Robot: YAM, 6 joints.
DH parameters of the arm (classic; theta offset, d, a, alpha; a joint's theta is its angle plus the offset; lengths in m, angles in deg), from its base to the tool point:
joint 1: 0 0.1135 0.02 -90
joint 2: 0 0 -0.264 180
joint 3: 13.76 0 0.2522 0
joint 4: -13.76 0 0.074 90
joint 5: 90 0 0 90
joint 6: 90 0.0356 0 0
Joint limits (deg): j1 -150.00..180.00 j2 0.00..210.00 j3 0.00..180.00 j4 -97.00..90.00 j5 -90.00..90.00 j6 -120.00..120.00
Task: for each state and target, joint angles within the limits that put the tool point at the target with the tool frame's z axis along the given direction. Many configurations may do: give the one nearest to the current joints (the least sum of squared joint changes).
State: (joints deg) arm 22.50 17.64 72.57 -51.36 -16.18 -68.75
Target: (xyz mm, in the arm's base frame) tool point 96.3 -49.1 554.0 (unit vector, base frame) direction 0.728 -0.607 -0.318
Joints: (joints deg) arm -21.33 66.27 121.12 -74.32 17.50 -68.75
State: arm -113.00 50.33 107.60 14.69 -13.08 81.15
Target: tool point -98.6 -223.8 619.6 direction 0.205 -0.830 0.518
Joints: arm -118.60 82.65 114.06 7.99 -35.28 81.15
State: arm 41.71 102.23 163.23 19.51 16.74 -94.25
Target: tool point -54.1 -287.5 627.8 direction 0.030 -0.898 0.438
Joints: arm 77.82 71.57 179.32 45.57 12.65 -94.25
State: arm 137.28 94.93 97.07 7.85 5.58 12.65
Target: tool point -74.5 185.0 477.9 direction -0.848 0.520 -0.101
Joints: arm 104.90 61.41 83.15 -29.72 -43.30 12.65
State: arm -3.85 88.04 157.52 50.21 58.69 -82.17
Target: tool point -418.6 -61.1 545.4 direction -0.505 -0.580 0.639
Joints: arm 5.77 38.90 157.03 13.14 31.76 -82.17
